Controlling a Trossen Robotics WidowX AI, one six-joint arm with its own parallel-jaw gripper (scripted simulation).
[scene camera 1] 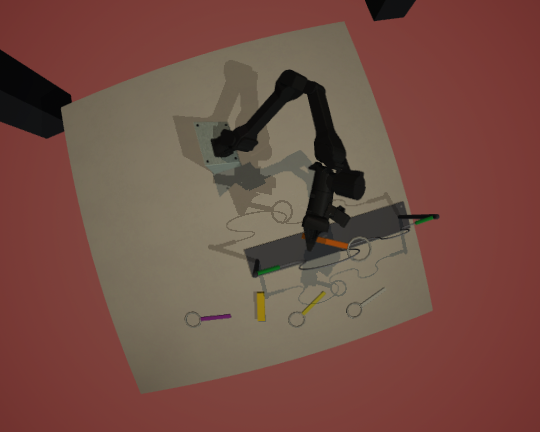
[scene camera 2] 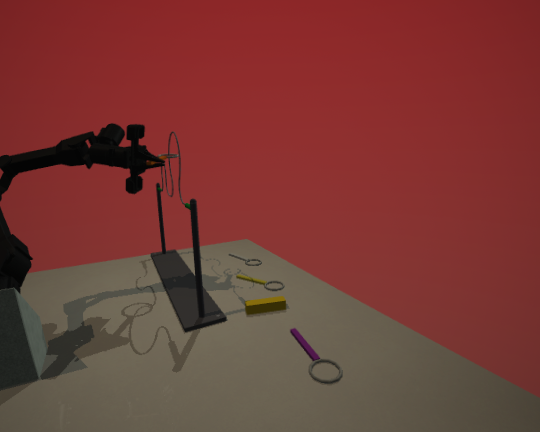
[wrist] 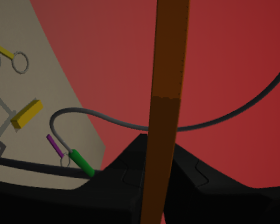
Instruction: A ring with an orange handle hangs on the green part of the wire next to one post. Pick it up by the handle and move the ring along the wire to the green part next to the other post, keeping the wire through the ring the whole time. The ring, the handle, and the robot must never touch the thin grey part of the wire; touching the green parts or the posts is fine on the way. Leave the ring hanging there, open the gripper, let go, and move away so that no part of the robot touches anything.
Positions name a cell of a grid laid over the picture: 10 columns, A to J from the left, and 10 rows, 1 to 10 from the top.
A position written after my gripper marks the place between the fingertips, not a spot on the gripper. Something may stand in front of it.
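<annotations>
My gripper: visible in scene camera 1 (F6), scene camera 2 (D4), the wrist view (F7).
</annotations>
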